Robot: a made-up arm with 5 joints.
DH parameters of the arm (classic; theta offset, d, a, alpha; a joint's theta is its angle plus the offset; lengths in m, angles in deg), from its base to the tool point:
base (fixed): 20 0.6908 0.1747 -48.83
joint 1: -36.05 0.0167 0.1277 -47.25
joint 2: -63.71 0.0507 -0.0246 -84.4
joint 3: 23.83 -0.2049 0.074 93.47
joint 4: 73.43 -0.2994 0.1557 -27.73
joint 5: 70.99 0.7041 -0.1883 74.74
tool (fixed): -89.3 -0.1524 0 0
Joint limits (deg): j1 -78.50..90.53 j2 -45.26..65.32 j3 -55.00..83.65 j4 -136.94..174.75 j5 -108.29..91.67
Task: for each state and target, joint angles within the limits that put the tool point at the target. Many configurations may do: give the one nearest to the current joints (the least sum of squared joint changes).
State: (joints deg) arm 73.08 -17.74 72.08 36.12 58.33
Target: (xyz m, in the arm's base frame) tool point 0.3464 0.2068 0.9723
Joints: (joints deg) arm 90.53 -41.78 83.65 17.53 65.13
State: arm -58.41 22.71 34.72 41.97 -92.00
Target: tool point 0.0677 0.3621 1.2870
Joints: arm -49.37 63.54 61.09 46.93 -99.52
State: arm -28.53 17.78 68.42 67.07 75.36
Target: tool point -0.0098 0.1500 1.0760
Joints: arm -14.48 -17.56 77.32 48.14 65.01
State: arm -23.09 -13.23 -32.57 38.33 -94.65
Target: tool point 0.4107 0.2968 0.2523
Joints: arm -28.98 -32.46 -20.86 47.04 -103.46
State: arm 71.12 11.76 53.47 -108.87 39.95
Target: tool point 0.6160 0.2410 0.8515
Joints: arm 76.56 26.05 72.71 -105.83 43.64
